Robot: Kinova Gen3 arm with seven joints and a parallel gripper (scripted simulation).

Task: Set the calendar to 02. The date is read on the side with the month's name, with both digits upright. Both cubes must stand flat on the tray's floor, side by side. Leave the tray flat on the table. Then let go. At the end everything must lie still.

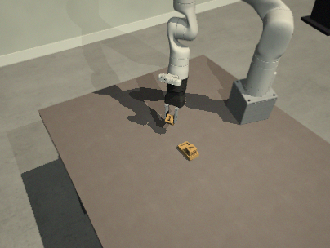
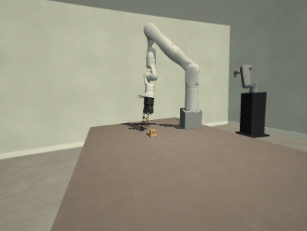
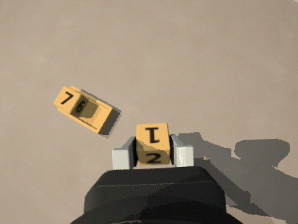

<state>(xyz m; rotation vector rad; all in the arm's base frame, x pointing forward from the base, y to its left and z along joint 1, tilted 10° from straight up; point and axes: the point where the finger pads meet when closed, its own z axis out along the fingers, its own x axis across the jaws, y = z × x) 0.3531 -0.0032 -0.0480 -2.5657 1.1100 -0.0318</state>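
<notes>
My gripper is now 12 cm to the right of the tray, 8 cm above it and 3 cm past it. Also, from my hand: orange cube: 1 cm below.
</notes>
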